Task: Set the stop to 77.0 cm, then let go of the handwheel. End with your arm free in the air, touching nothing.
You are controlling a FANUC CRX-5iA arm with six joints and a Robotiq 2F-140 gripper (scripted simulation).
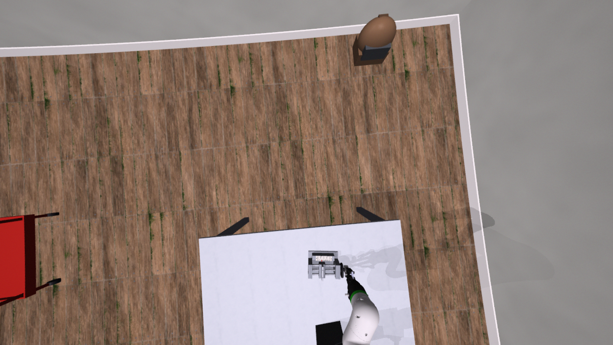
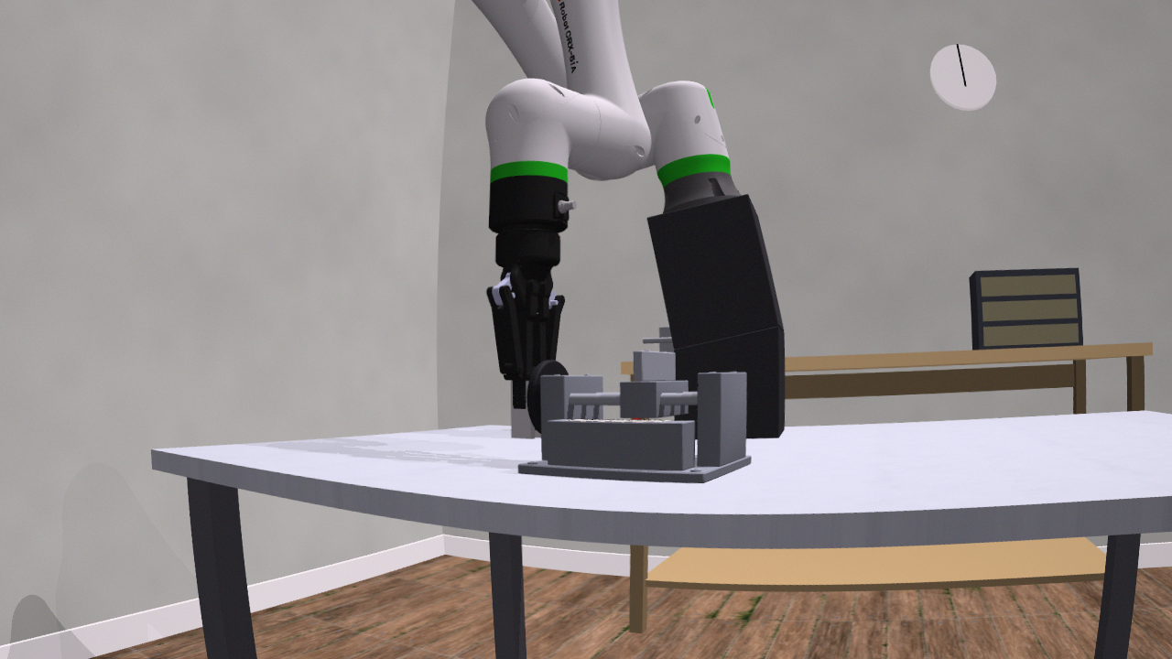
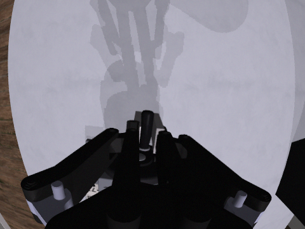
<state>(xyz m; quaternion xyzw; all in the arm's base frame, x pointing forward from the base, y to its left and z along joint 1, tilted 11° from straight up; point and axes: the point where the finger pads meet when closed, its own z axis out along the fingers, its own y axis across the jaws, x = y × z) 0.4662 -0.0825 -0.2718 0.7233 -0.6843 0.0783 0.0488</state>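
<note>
Now: hand 16 cm to the right of the stop carriage, 3 cm below it and 1 cm short of it. From my hand the other things lie so: crank handle (2 cm below); then handwheel (2 cm to the left, 1 cm below).
</note>
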